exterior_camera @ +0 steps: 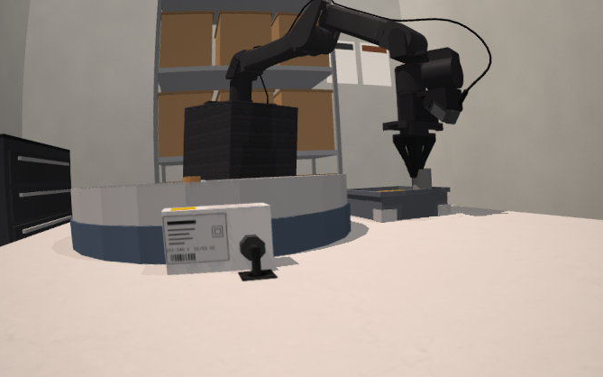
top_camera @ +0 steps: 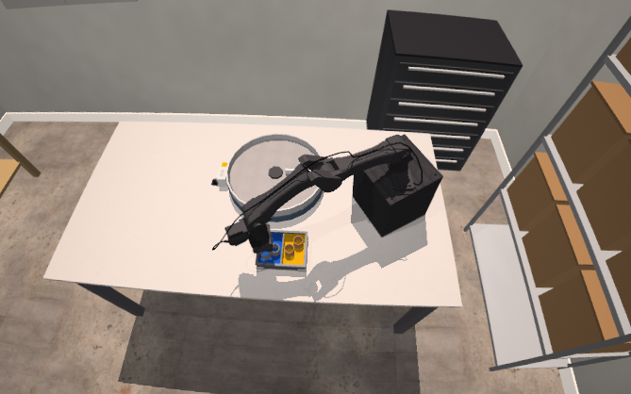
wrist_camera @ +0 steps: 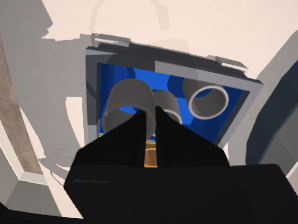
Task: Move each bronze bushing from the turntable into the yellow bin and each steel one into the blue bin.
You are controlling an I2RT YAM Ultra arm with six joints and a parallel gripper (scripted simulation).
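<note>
Right now my hand is 60 mm above the blue bin, 20 mm to the left of it and 20 mm past it. Round my hand: yellow bin: 110 mm behind, 60 mm below; then round grey turntable: 360 mm to the right, 50 mm behind, 30 mm below.
</note>
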